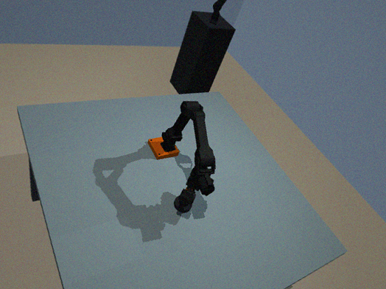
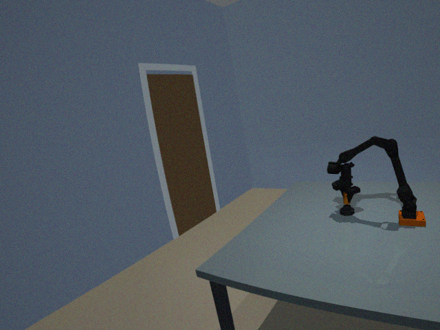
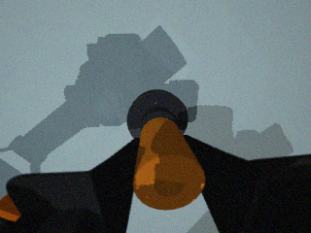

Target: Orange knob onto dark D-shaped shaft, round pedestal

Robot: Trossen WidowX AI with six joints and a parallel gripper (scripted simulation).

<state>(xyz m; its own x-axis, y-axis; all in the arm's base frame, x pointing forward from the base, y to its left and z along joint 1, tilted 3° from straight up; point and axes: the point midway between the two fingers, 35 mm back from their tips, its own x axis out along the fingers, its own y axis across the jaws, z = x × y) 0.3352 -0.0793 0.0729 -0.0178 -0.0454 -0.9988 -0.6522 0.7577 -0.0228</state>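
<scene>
Right now the orange knob is 20 mm above my gripper tip. Round my gripper tip: dark round pedestal (40 mm below).
</scene>
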